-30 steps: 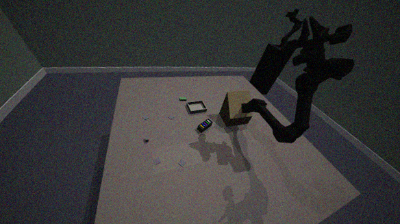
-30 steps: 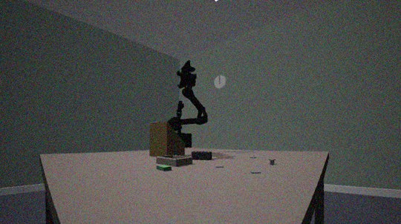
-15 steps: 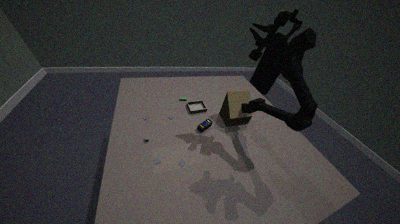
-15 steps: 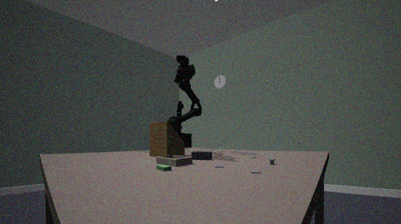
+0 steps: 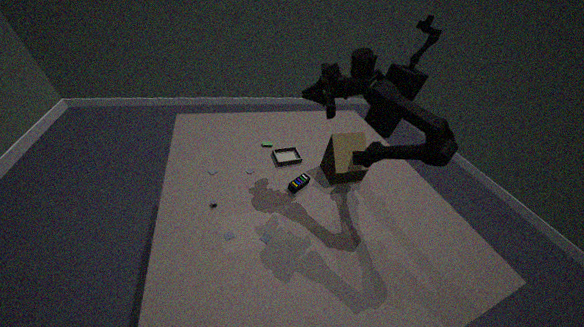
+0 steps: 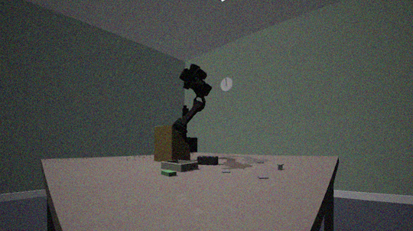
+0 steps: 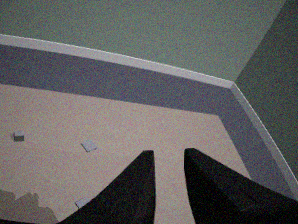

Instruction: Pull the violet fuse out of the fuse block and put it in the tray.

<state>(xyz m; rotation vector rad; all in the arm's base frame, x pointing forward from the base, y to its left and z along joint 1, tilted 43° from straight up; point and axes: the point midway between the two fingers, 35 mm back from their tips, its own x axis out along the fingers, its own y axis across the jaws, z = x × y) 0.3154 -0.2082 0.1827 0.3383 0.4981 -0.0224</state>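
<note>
The violet fuse lies 4 cm behind my gripper tip, 8 cm to the left of it and 38 cm below it. Also, from my gripper tip: grey tray 3 cm behind, 11 cm to the right, 40 cm below.
</note>
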